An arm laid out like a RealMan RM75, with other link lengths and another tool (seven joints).
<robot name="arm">
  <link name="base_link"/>
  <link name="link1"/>
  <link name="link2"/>
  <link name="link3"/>
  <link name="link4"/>
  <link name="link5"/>
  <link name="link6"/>
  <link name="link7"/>
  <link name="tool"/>
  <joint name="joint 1" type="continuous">
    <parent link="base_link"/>
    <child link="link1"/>
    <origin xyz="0 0 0.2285"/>
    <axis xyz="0 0 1"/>
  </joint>
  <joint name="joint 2" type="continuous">
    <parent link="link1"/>
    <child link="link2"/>
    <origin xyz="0 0 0"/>
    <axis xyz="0 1 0"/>
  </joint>
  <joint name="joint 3" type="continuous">
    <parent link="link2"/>
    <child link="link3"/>
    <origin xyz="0 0 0.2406"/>
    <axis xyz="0 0 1"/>
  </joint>
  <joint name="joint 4" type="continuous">
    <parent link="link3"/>
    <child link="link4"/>
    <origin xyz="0 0 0"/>
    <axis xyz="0 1 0"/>
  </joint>
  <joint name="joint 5" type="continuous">
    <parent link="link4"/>
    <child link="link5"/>
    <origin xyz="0 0 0.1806"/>
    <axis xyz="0 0 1"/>
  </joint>
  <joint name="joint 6" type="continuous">
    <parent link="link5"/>
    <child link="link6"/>
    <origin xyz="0 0 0"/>
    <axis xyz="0 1 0"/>
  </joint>
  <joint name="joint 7" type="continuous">
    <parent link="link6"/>
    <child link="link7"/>
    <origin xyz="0 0 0.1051"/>
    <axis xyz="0 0 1"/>
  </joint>
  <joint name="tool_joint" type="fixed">
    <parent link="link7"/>
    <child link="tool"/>
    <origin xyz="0.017 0.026 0.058" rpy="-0.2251 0 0.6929"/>
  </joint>
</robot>
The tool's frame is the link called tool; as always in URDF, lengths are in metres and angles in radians. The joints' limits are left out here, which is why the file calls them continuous.
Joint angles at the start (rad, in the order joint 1, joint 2, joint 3, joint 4, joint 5, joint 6, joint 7):
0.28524 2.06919 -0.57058 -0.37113 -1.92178 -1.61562 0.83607
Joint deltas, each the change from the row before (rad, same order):
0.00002 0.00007 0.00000 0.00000 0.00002 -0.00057 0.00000
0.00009 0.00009 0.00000 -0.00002 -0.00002 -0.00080 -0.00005
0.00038 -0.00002 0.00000 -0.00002 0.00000 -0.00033 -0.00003
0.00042 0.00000 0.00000 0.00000 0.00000 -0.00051 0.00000
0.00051 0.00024 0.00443 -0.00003 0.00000 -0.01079 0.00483
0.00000 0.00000 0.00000 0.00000 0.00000 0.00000 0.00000
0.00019 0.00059 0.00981 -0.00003 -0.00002 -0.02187 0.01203
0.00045 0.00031 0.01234 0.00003 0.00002 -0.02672 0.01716
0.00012 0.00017 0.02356 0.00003 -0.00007 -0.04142 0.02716
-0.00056 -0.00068 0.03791 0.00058 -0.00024 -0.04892 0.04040
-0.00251 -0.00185 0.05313 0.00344 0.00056 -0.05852 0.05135
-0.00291 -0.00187 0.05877 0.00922 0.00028 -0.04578 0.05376
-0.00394 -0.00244 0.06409 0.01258 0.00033 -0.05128 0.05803
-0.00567 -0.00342 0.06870 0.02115 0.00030 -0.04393 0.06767
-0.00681 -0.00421 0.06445 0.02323 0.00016 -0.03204 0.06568
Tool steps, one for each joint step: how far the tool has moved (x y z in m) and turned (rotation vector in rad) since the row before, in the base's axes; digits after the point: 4 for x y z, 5 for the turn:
-0.0001 0.0000 0.0000 -0.00014 0.00049 0.00038
-0.0001 0.0000 0.0000 -0.00021 0.00061 0.00066
-0.0001 0.0001 0.0000 -0.00005 0.00019 0.00062
-0.0002 0.0001 0.0000 -0.00013 0.00037 0.00075
-0.0016 -0.0004 0.0009 -0.00127 0.01147 0.00187
0.0000 0.0000 0.0000 0.00000 0.00000 0.00000
-0.0032 -0.0009 0.0018 -0.00309 0.02458 0.00109
-0.0038 -0.0011 0.0025 -0.00475 0.03083 -0.00004
-0.0055 -0.0015 0.0046 -0.00427 0.04841 -0.00216
-0.0059 -0.0012 0.0070 -0.00174 0.06262 -0.01191
-0.0061 -0.0017 0.0097 0.00210 0.07905 -0.01915
-0.0045 -0.0009 0.0092 0.00491 0.07746 -0.03039
-0.0046 -0.0018 0.0104 0.00530 0.08658 -0.02770
-0.0035 -0.0019 0.0104 0.00139 0.09523 -0.03777
-0.0019 -0.0015 0.0096 0.00074 0.08817 -0.03948

